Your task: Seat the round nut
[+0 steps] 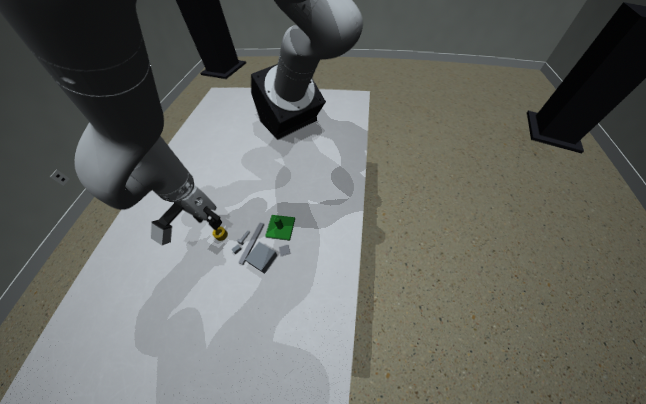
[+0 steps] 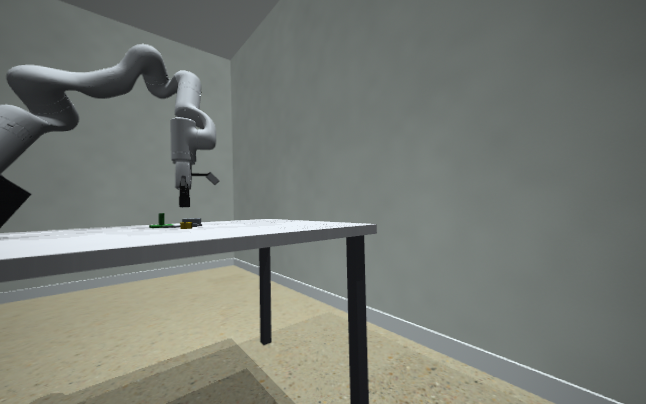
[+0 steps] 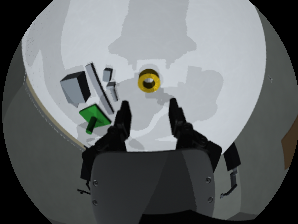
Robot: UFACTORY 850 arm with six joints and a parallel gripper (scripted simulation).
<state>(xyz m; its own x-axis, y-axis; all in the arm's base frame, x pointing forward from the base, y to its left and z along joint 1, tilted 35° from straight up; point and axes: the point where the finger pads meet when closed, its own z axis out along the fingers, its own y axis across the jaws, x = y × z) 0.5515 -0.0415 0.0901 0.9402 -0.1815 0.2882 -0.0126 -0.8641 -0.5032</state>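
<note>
Now: the long grey bar 110 mm to the left of my hand, 100 mm below it and 10 mm behind it. The rest, counted from my hand: grey slab: 170 mm to the left, 80 mm below, 20 mm ahead.
</note>
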